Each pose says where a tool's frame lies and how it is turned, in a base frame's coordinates. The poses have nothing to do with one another.
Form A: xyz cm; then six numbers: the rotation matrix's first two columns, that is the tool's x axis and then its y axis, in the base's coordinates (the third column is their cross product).
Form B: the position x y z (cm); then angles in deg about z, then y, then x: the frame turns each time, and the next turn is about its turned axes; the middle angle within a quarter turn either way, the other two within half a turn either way. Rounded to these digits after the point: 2 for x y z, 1 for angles.
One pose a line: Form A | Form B
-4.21, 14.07, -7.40, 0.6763, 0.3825, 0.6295, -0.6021, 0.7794, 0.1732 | -4.21, 14.07, -7.40, 29.5, -39.0, 12.9
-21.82, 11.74, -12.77, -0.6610, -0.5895, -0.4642, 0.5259, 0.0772, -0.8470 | -21.82, 11.74, -12.77, -138.3, 27.7, -73.0
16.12, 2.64, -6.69, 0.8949, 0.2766, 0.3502, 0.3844, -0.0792, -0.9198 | 16.12, 2.64, -6.69, 17.2, -20.5, -100.9
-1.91, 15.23, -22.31, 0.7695, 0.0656, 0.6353, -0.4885, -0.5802, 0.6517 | -1.91, 15.23, -22.31, 4.9, -39.4, 122.5
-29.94, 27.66, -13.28, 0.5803, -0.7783, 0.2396, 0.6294, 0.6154, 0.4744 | -29.94, 27.66, -13.28, -53.3, -13.9, 29.3
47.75, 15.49, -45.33, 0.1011, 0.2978, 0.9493, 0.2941, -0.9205, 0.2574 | 47.75, 15.49, -45.33, 71.2, -71.7, 125.1
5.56, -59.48, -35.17, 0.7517, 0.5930, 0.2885, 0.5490, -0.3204, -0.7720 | 5.56, -59.48, -35.17, 38.3, -16.8, -126.3
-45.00, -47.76, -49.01, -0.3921, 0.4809, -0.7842, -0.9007, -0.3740, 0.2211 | -45.00, -47.76, -49.01, 129.2, 51.6, 20.9
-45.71, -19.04, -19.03, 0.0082, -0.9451, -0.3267, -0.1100, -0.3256, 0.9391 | -45.71, -19.04, -19.03, -89.5, 19.1, 96.5
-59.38, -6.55, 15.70, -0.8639, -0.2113, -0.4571, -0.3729, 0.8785, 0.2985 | -59.38, -6.55, 15.70, -166.3, 27.2, 160.4
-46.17, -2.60, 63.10, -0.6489, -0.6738, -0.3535, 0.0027, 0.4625, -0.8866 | -46.17, -2.60, 63.10, -133.9, 20.7, -108.6
